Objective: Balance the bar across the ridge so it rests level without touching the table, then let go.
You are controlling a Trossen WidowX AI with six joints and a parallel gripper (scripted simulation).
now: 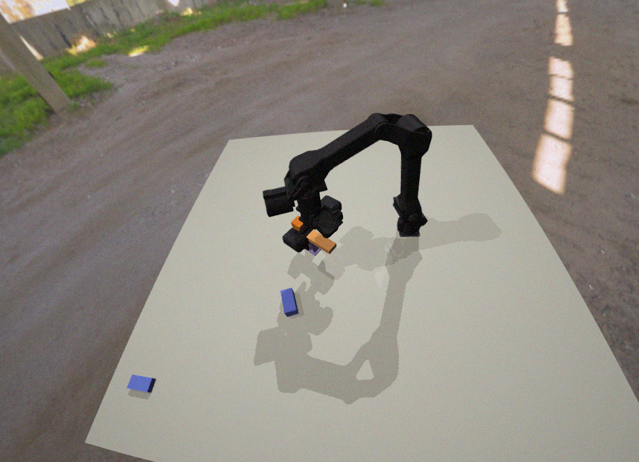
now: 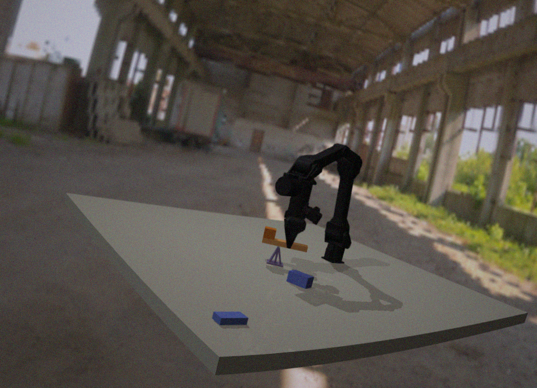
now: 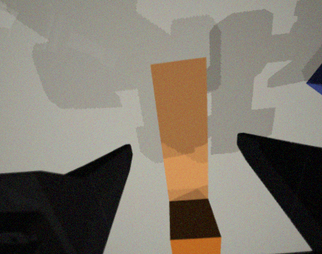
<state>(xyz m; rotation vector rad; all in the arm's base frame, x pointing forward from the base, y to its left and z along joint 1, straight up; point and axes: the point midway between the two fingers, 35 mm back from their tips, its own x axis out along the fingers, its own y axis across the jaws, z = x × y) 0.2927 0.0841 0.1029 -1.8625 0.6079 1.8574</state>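
Right now my gripper tip is 30 mm short of the orange bar, 20 mm to the left of it and 10 mm below it. Round my gripper tip: blue block (70 mm ahead, 180 mm to the left, 50 mm below).
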